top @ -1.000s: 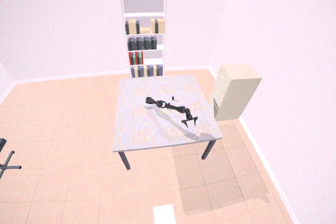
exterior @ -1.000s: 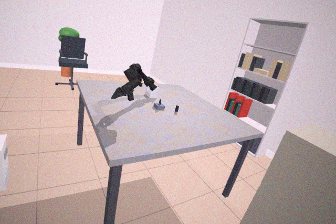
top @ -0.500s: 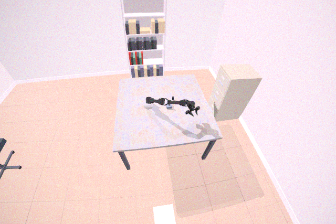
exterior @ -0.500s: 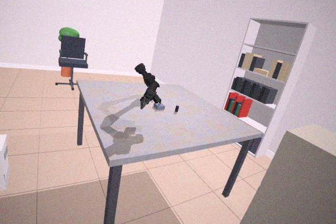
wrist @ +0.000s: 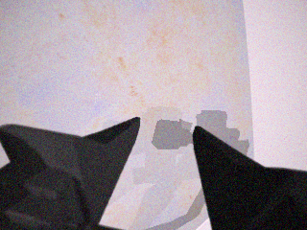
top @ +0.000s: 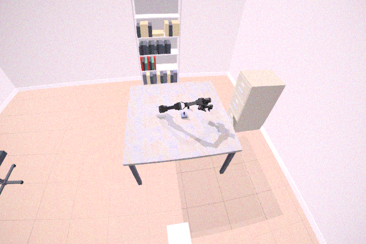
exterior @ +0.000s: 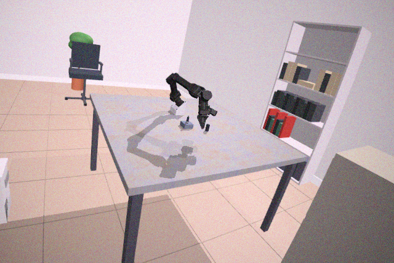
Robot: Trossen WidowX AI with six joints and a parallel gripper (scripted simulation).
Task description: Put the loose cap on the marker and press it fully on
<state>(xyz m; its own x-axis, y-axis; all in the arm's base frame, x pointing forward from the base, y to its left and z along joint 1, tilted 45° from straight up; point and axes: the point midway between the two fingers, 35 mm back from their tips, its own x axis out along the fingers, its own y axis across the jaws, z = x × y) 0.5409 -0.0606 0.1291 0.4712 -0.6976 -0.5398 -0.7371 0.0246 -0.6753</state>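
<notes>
Now: the dark marker cap 200 mm to the left of my gripper tip, 200 mm behind it and 90 mm below it.
</notes>
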